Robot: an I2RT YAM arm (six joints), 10 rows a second.
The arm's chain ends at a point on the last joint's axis. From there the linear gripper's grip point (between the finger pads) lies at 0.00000 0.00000 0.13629 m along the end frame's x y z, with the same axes.
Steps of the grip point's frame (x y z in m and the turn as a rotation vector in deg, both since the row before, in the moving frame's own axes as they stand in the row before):
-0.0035 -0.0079 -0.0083 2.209 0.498 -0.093
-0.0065 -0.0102 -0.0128 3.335 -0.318 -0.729
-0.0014 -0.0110 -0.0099 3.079 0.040 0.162
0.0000 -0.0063 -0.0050 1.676 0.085 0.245
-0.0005 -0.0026 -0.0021 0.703 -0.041 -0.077
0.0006 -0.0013 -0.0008 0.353 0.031 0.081
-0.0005 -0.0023 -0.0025 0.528 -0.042 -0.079
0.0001 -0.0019 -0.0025 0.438 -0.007 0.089
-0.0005 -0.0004 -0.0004 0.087 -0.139 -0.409
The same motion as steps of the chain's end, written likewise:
-0.0047 -0.0026 -0.0082 2.209 0.498 -0.093
-0.0057 -0.0023 -0.0126 3.335 -0.318 -0.729
-0.0015 -0.0037 -0.0097 3.079 0.040 0.162
-0.0002 -0.0023 -0.0049 1.676 0.085 0.245
-0.0004 -0.0009 -0.0021 0.703 -0.041 -0.077
0.0005 -0.0005 -0.0008 0.353 0.031 0.081
-0.0004 -0.0010 -0.0025 0.528 -0.042 -0.079
0.0001 -0.0009 -0.0025 0.438 -0.007 0.089
-0.0002 -0.0002 -0.0004 0.087 -0.139 -0.409

